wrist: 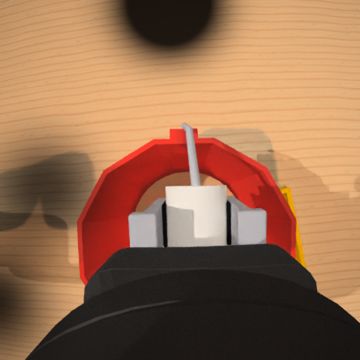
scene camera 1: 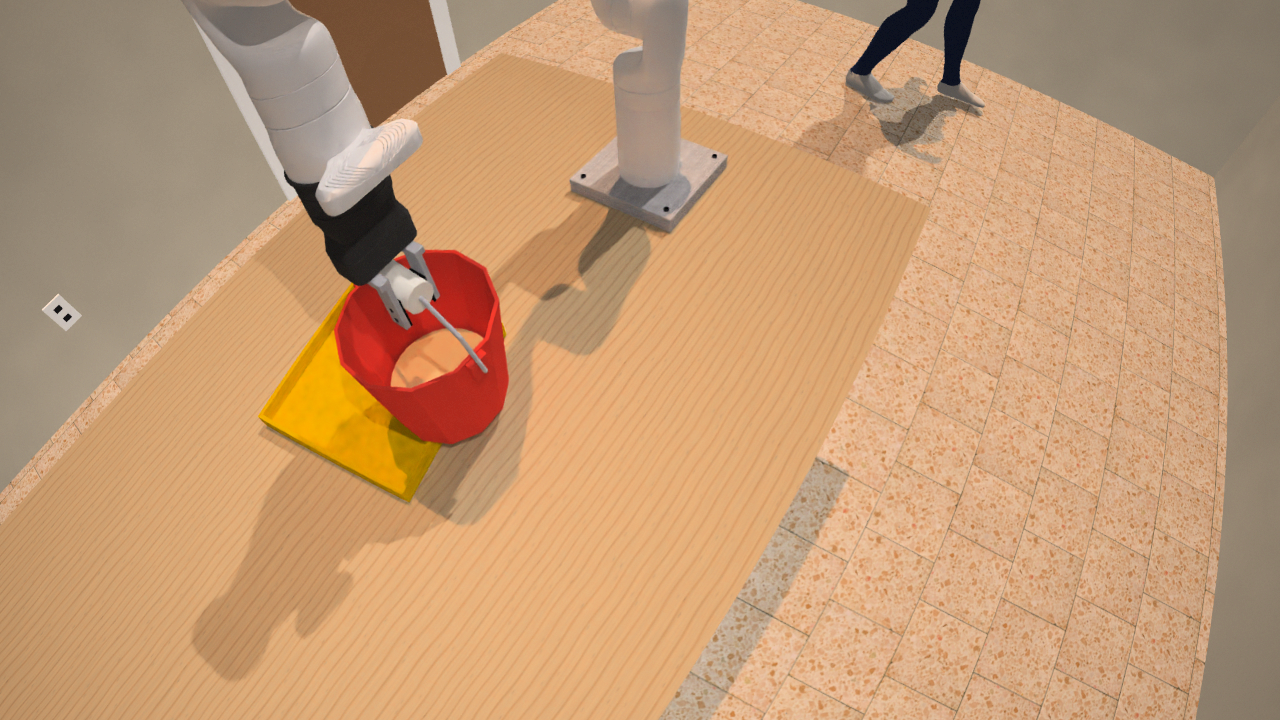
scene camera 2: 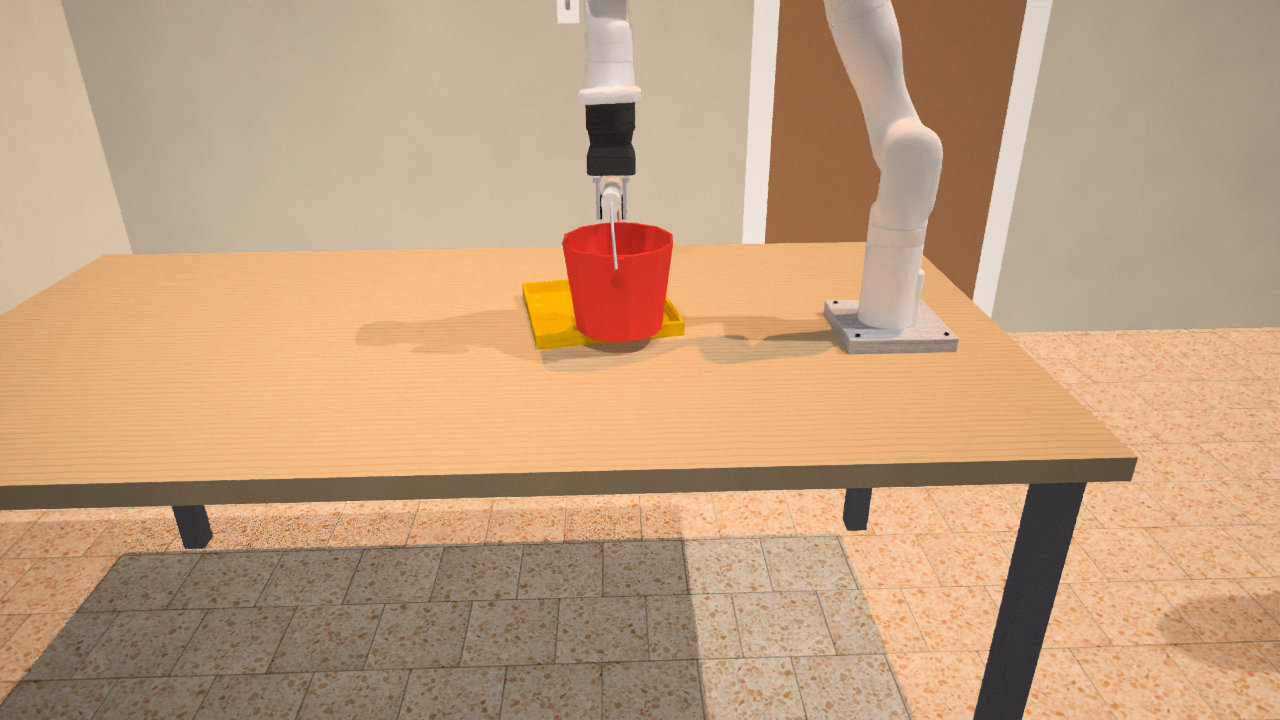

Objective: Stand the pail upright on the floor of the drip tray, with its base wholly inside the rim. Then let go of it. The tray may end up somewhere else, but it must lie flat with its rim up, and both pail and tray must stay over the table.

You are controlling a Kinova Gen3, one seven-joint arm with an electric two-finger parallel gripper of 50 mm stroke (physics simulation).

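Frame: origin at the arm's base, x ahead, y left, z up, level; millimetres.
Seen in the pictures: gripper, fingertip midpoint: (scene camera 1: pixel 416 308) (scene camera 2: pixel 611 218); arm's base, origin of the base link: (scene camera 1: pixel 648 168) (scene camera 2: pixel 884 318).
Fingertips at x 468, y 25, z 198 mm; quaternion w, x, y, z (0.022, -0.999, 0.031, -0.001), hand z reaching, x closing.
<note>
Pixels of each thing's top centre, then the offset from my fingertips to it. "spot": a spot on its surface instead. Level surfaces: height alone.
- red pail, surface spot: (scene camera 1: pixel 469 398) (scene camera 2: pixel 605 292) spot: 15 mm ahead, 46 mm left, 106 mm down
- white handle grip, middle of its top: (scene camera 1: pixel 380 263) (scene camera 2: pixel 612 184) 3 mm back, 34 mm right, 45 mm up
- yellow drip tray, middle of its top: (scene camera 1: pixel 374 371) (scene camera 2: pixel 598 301) 22 mm ahead, 144 mm right, 197 mm down
- wooden table, its level: 222 mm down
The red pail (scene camera 1: pixel 469 398) (scene camera 2: pixel 617 291) (wrist: pixel 97 215) hangs upright from its thin wire handle. My gripper (scene camera 1: pixel 418 307) (scene camera 2: pixel 611 213) (wrist: pixel 195 213) is shut on the white handle grip (scene camera 1: pixel 411 288) (scene camera 2: pixel 612 193) (wrist: pixel 196 205), above the pail's mouth. The yellow drip tray (scene camera 1: pixel 313 402) (scene camera 2: pixel 547 313) (wrist: pixel 299 240) lies flat on the table, rim up. The pail overlaps the tray's near side in scene camera 2, with a dark shadow under its base. In scene camera 1 its lower part reaches past the tray's right edge. The gap below the base is hard to judge.
The arm's grey base plate (scene camera 1: pixel 595 183) (scene camera 2: pixel 904 340) is bolted to the wooden table (scene camera 1: pixel 626 501) (scene camera 2: pixel 447 411), to the right of the tray in scene camera 2. A person's legs (scene camera 1: pixel 959 40) stand on the tiled floor beyond the table in scene camera 1.
</note>
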